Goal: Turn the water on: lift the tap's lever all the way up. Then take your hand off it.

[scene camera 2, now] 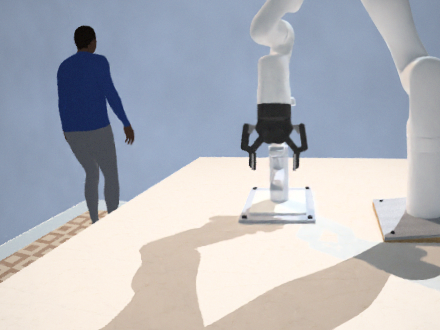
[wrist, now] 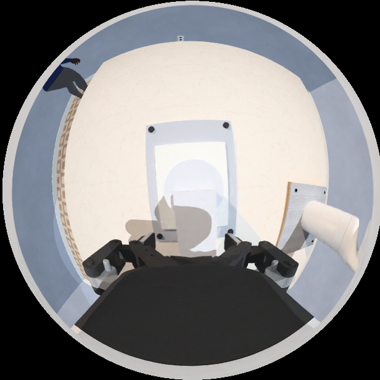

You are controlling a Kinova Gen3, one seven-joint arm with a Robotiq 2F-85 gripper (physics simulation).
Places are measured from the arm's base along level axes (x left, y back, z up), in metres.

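Pixels of known places: gripper, fingertip midpoint: (scene camera 2: 274, 170); arm's base, link origin: (scene camera 2: 426, 210).
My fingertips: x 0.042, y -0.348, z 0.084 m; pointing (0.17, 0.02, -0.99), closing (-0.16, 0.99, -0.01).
For each thing: its middle in the pictures, then the offset to it from my fingertips. "*": a spot on its surface instead. Level surfaces: height alone.
- white tap, surface spot: (scene camera 2: 279, 185) * dy +0.021, dx +0.031, dz -0.024 m
- square plate, surface spot: (scene camera 2: 245, 216) * dy -0.050, dx +0.056, dz -0.093 m
- table, surface height: dz -0.105 m
The white tap (scene camera 2: 279, 185) (wrist: 194, 172) stands upright on a square plate (scene camera 2: 245, 216) (wrist: 151, 165) with dark corner bolts. In the wrist view a flat white block, apparently its lever (wrist: 197, 199), runs from the round body towards the gripper and passes between the fingers' lines. How far the lever is tilted is hard to tell. My black gripper (scene camera 2: 274, 167) (wrist: 189, 241) is open, points down and holds nothing. In the scene view its fingers hang on either side of the tap's upper part, with a gap on each side. Any contact with the lever cannot be made out.
The arm's white base (scene camera 2: 425, 175) (wrist: 327, 222) stands on a grey mounting plate (scene camera 2: 392, 220) (wrist: 295, 212) to the right of the tap. A person in a blue top (scene camera 2: 85, 95) stands beyond the table's left edge. The arm's shadows fall across the table (scene camera 2: 240, 270).
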